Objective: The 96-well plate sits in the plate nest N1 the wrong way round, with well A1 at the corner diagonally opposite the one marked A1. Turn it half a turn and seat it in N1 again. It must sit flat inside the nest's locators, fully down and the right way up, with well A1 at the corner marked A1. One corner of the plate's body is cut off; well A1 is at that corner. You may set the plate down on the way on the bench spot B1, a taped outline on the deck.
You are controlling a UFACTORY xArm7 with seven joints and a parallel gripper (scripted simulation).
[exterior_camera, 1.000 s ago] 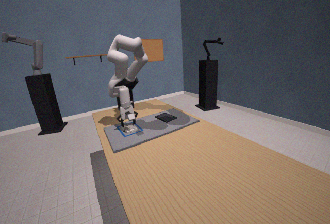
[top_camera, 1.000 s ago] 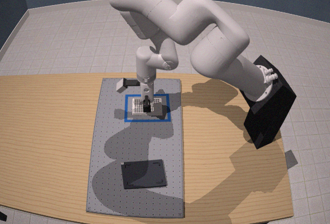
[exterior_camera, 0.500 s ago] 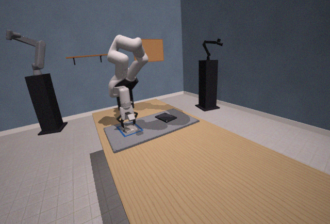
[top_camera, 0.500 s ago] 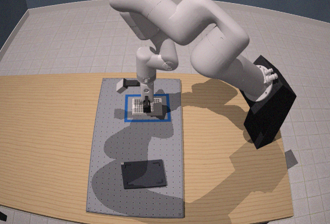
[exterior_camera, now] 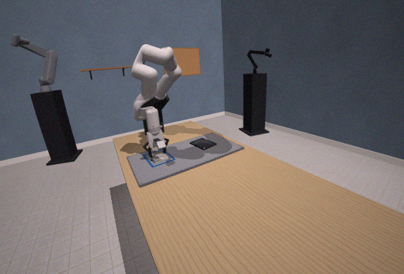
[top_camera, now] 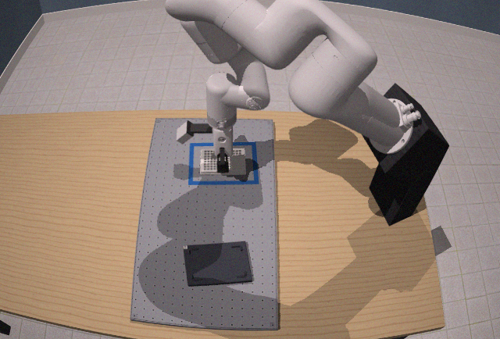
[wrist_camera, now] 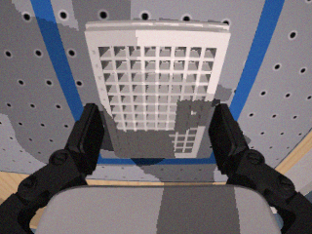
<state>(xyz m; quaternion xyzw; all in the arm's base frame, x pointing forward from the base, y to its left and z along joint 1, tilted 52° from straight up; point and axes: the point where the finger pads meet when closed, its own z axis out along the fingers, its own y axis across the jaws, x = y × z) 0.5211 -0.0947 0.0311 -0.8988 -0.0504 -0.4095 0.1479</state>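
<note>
Right now my hand is 20 mm above the white 96-well plate. From my hand the other things lie so: dark plate nest N1: 320 mm to the left, 80 mm behind, 20 mm below.
</note>
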